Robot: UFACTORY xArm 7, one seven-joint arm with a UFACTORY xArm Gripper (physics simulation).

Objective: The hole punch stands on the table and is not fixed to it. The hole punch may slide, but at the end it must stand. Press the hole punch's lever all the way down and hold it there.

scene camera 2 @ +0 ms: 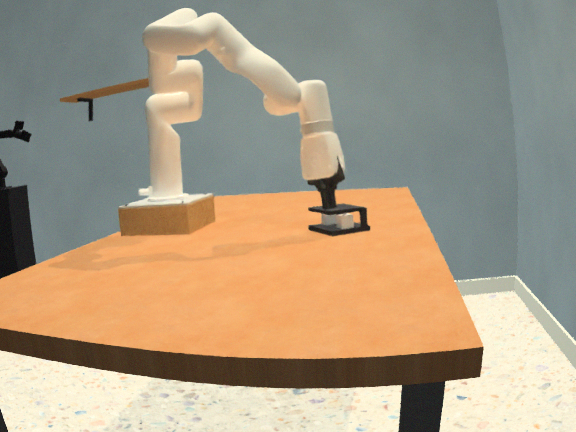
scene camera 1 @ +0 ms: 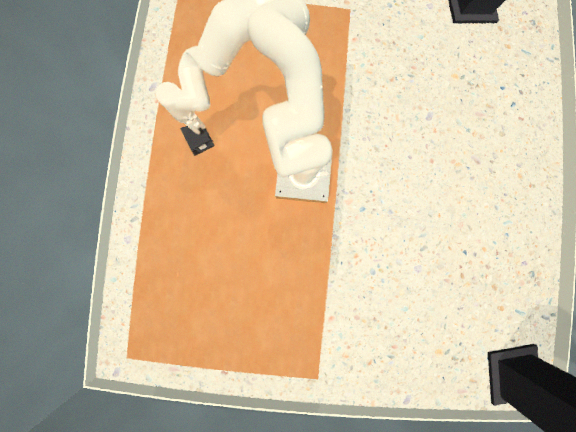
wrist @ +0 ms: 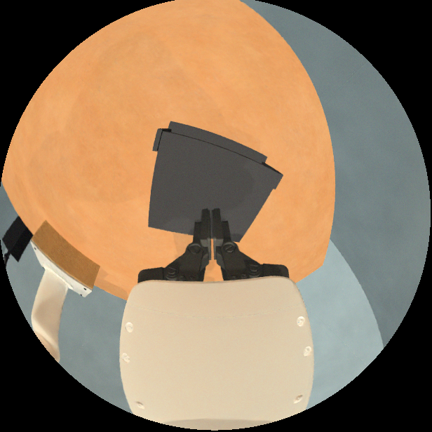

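Where they show: gripper, fingertip midpoint: (scene camera 2: 329,208) (scene camera 1: 198,130); arm's base, origin of the base link: (scene camera 2: 167,199) (scene camera 1: 303,174).
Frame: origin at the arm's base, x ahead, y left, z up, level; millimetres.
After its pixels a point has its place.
The black hole punch (scene camera 1: 190,140) @(x 476, y -204, z -27 mm) (scene camera 2: 364,220) @(x 514, y -269, z -58 mm) stands upright on the table, at the left in scene camera 1 and at the back right in scene camera 2. Its flat lever (scene camera 2: 350,208) @(x 482, y -270, z -27 mm) (wrist: 205,175) lies about level above the base plate (scene camera 2: 334,232) @(x 440, y -299, z -75 mm), with a visible gap between them. A pale block (scene camera 2: 345,220) @(x 468, y -281, z -53 mm) (scene camera 1: 202,147) @(x 436, y -179, z -56 mm) shows in that gap. My gripper (scene camera 2: 329,206) @(x 437, y -244, z -27 mm) (wrist: 211,219) is shut and empty, pointing down. Its fingertips are at the lever's top near the end away from the upright and appear to touch it. The exact contact is hard to see.
The wooden table (scene camera 1: 225,280) @(x 388, y 427, z -83 mm) (scene camera 2: 250,300) @(x 275, y -757, z -83 mm) carries the arm's base box (scene camera 2: 155,220) @(x -13, y -119, z -43 mm) (wrist: 70,252), to the left of the hole punch in scene camera 2. A table edge (wrist: 334,190) runs at the right in the wrist view. A wall shelf (scene camera 2: 110,90) is behind the arm.
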